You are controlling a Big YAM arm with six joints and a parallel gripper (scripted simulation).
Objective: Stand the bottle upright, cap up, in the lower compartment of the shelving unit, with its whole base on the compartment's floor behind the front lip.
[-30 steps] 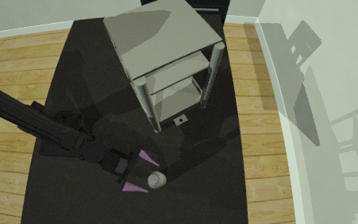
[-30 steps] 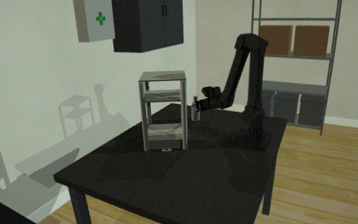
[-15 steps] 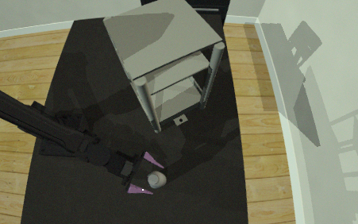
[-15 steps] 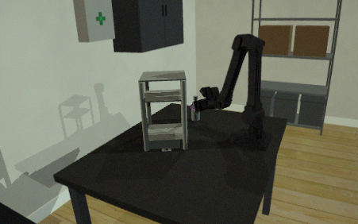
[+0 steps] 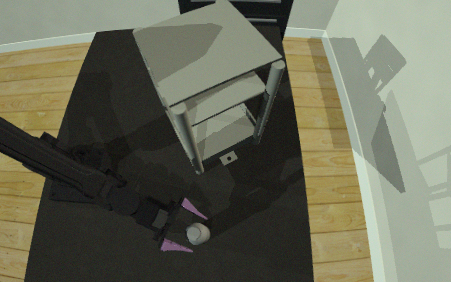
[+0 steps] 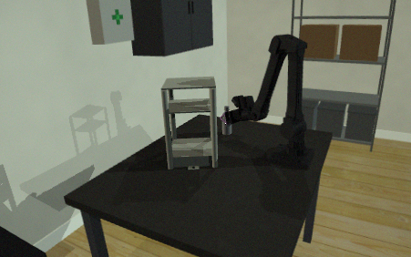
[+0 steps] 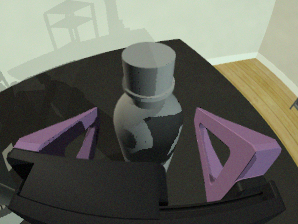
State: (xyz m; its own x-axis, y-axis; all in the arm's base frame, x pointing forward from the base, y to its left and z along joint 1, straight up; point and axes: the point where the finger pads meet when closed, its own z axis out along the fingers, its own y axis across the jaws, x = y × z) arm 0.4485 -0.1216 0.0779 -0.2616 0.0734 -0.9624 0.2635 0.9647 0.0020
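Right now the grey bottle is right at my hand. Round my hand: shelving unit: 20 mm behind, 340 mm to the left, 80 mm above.
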